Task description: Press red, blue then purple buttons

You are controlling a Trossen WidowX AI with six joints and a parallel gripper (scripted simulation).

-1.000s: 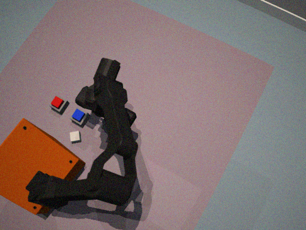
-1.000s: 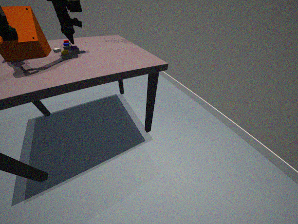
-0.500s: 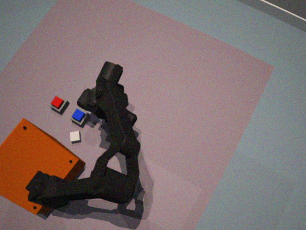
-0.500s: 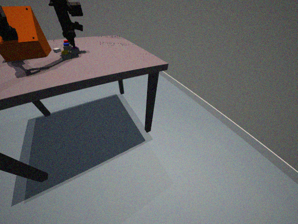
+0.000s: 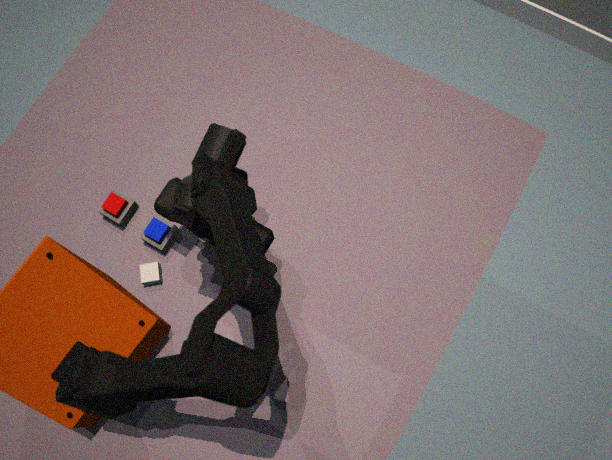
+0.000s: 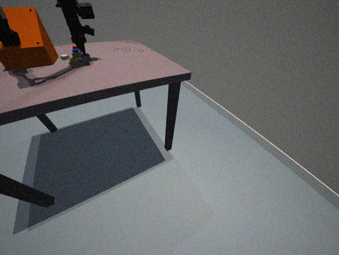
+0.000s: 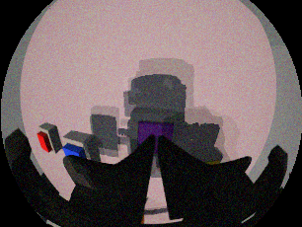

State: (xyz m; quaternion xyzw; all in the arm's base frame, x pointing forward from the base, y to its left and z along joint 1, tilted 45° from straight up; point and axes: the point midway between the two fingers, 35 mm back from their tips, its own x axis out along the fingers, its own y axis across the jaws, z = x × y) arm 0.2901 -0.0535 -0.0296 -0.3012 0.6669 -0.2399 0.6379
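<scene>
The purple button is 10 mm below my gripper tip. Round my gripper tip: blue button 100 mm to the left, 60 mm behind; small white block 120 mm behind, 70 mm to the left, 20 mm below; yellow button 90 mm to the right, 50 mm behind.
</scene>
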